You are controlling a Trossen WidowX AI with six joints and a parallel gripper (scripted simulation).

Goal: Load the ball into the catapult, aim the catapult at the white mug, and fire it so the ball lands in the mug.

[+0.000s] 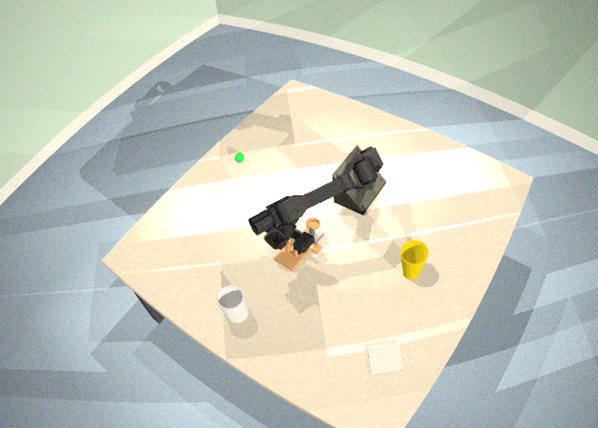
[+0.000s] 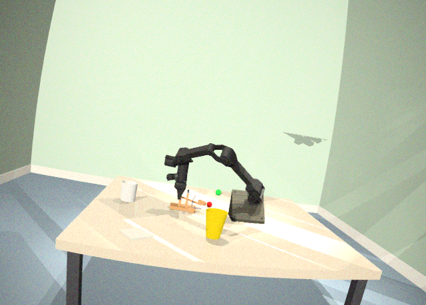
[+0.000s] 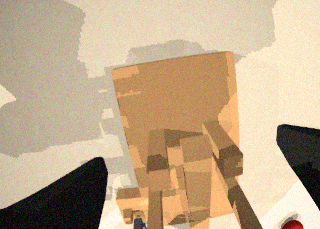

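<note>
The red ball is 200 mm behind my gripper tip, 90 mm to the right of it and 50 mm below it. Also, from my gripper tip: white mug 270 mm ahead, 60 mm to the right, 30 mm below; wooden catapult 60 mm behind, 30 mm to the left, 10 mm below; yellow cup 400 mm to the left, 110 mm behind, 30 mm below.
</note>
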